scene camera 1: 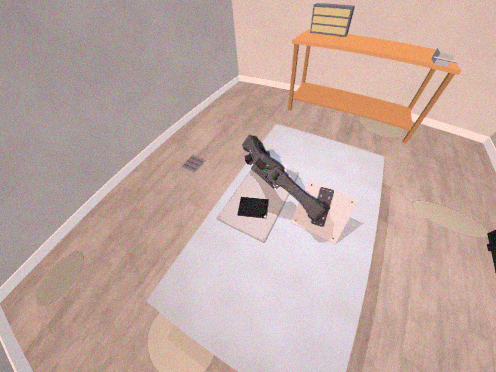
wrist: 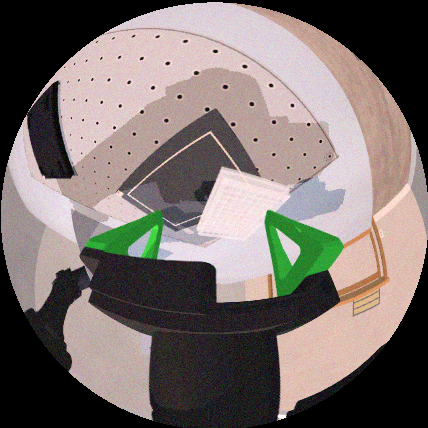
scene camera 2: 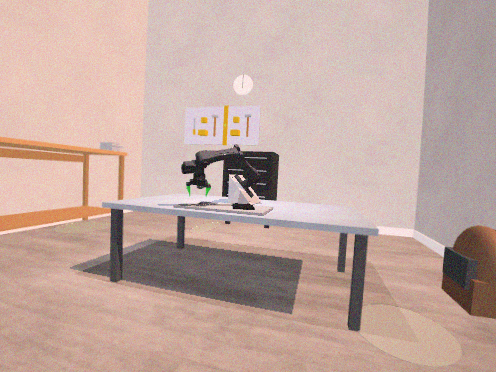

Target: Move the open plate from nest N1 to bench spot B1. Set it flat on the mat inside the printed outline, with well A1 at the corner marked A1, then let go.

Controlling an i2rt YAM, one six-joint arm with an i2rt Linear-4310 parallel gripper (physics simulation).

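Frame: origin at the arm's base, x ahead, y left, z up, level; centimetres.
Seen in the pictures: gripper, fingertip midpoint: (wrist: 213,215) (scene camera 2: 198,196); arm's base, origin of the base link: (scene camera 1: 322,207) (scene camera 2: 243,186).
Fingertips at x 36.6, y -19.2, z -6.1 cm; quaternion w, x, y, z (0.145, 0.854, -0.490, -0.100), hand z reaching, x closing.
Offsets run from my fingertips to a thing's top centre. "spot": to the spot under its first point. Level surfaces: height alone.
The pale well plate @[dz -3.0, dx -3.1, dy -5.2 cm] (wrist: 242,205) lies askew across the right part of the printed outline @[spot: dz -4.6, dx +0.4, dy +5.2 cm] (wrist: 170,158) on the dark mat @[dz -4.6 cm] (wrist: 216,120), overlapping the mat's edge; its sides are not in line with the outline. Whether it lies fully flat is hard to tell. Well A1 and the corner mark cannot be read. My gripper (wrist: 213,215) (scene camera 2: 198,195) is open, with its green fingers apart and empty, above the plate and mat. A black block @[dz -3.0, dx -1.4, dy +28.1 cm] (scene camera 1: 253,207) (wrist: 50,135) (scene camera 2: 243,206) sits on the board, with no plate seen on it; its label cannot be read.
The perforated board (scene camera 1: 235,220) (wrist: 100,65) lies on the white table @[dz -6.1 cm] (scene camera 1: 280,300) (scene camera 2: 320,215). The arm's base plate (scene camera 1: 345,215) stands beside it. An orange shelf bench (scene camera 1: 370,48) is by the wall, and a black drawer cabinet (scene camera 2: 268,172) stands behind the table.
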